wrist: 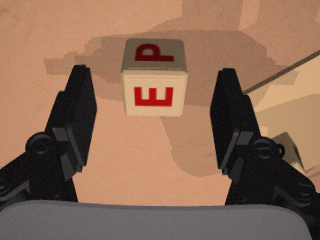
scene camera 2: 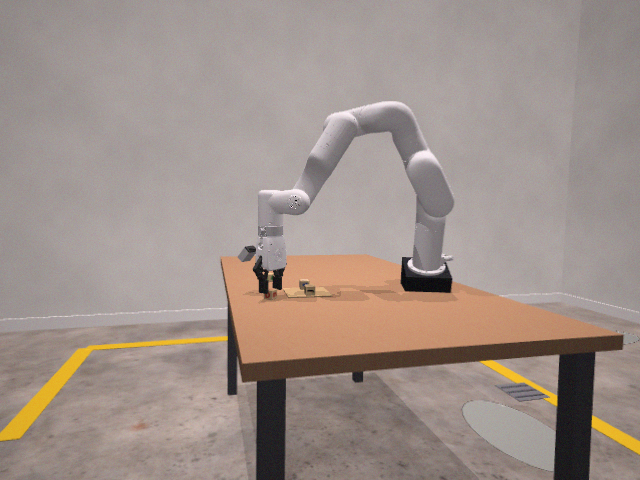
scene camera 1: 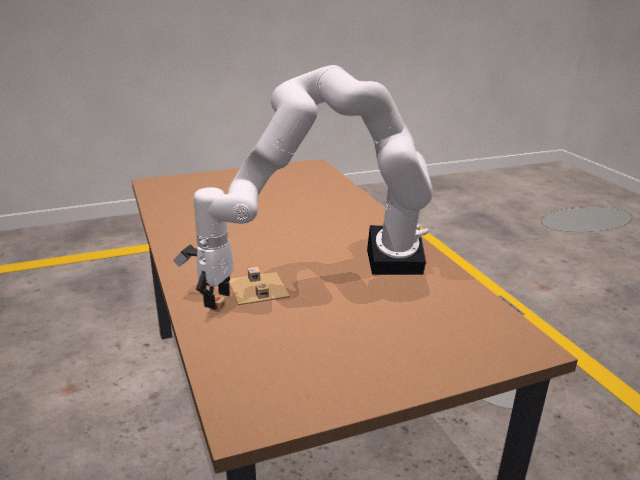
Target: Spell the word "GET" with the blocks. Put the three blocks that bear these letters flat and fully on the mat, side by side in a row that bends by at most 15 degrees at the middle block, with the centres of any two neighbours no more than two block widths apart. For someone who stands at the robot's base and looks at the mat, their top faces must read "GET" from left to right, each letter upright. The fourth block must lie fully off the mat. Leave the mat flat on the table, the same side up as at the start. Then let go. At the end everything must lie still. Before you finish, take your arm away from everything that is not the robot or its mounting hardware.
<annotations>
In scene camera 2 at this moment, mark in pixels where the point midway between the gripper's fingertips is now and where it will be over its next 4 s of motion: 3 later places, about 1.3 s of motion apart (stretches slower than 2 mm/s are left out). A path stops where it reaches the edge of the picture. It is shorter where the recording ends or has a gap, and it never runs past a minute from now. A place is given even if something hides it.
My gripper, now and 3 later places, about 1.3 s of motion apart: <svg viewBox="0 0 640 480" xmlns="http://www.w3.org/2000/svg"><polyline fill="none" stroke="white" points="270,291 270,297 277,264 307,261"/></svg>
</annotations>
